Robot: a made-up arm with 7 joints.
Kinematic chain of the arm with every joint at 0, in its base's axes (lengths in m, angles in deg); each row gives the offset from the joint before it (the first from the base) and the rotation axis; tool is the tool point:
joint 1: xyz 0 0.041 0 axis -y
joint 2: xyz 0 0.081 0 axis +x
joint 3: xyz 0 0 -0.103 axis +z
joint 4: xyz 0 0 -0.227 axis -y
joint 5: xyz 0 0 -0.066 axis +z
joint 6: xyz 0 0 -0.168 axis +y
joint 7: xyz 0 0 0 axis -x
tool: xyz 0 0 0
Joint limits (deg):
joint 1: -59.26..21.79
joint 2: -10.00..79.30
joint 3: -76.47..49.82
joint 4: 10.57..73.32
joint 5: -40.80..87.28
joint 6: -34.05..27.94
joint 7: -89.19..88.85
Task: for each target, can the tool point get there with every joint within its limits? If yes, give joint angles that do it. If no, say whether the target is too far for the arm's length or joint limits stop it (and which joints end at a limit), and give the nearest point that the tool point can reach.
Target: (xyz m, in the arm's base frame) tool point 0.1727 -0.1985 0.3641
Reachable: no: joint limits stop it (at a limit: joint 1, joint 2, joint 4) | nearest point 0.2653 -0.1182 -0.2826 | short by 0.658 m
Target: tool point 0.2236 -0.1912 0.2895
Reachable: no: joint limits stop it (at a limit: joint 1, joint 2, joint 4) | nearest point 0.2759 -0.1090 -0.2802 | short by 0.578 m
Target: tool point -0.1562 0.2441 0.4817
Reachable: no: joint limits stop it (at a limit: joint 1, joint 2, joint 3, joint 4) | nearest point 0.0992 0.5441 0.1415 | short by 0.521 m
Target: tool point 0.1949 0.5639 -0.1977
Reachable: yes | joints 9.57 68.23 -16.52 45.25 69.00 -25.53 16.62
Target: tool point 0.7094 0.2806 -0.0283
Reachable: no: too far | nearest point 0.3374 0.3128 -0.2403 | short by 0.429 m
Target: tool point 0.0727 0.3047 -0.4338
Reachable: yes | joints -15.14 38.94 -30.76 65.84 15.18 -28.11 -49.23
